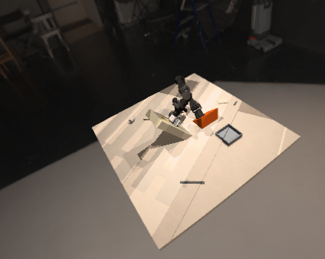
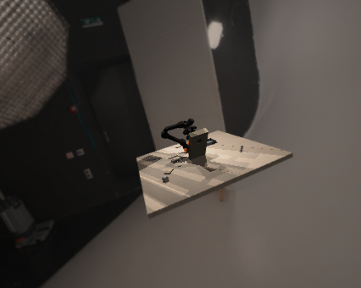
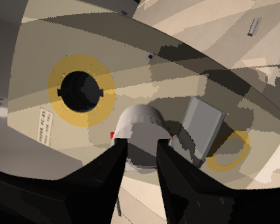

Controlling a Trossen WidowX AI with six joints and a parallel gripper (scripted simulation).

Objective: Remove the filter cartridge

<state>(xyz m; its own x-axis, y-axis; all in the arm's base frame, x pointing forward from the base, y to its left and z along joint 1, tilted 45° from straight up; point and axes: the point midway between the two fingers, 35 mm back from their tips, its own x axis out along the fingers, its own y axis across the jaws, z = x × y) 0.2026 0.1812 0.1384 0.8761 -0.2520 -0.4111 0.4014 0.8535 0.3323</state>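
Right now the round grey filter cartridge is 10 mm below my gripper tip and 10 mm ahead of it. The rest, counted from my gripper tip: beige service panel: 50 mm below, 50 mm ahead; then dark-rimmed grey tray: 350 mm behind, 240 mm to the left, 210 mm below.
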